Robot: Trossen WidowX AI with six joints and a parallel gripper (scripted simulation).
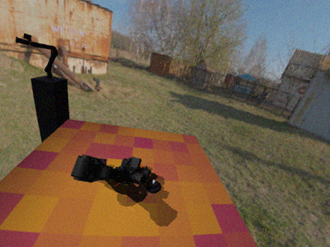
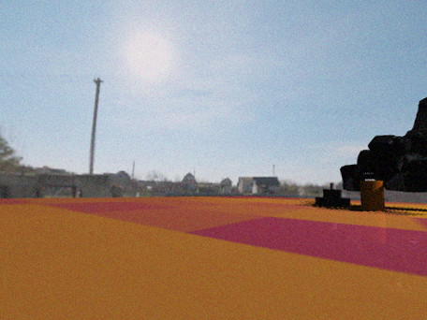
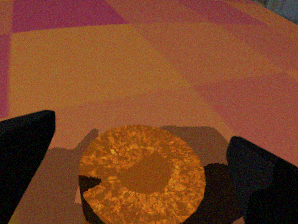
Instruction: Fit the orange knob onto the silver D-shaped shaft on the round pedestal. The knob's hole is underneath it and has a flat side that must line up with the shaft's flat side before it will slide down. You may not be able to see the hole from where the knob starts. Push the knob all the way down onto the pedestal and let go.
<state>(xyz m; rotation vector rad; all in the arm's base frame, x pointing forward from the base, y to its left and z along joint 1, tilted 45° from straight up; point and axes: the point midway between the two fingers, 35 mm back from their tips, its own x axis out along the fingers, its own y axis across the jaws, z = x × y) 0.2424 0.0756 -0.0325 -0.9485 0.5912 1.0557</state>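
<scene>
The orange knob is 30 mm to the right of my gripper tip and 10 mm behind it. The rest, counted from my gripper tip: round dark pedestal 130 mm to the right, 90 mm ahead, 20 mm below.
</scene>
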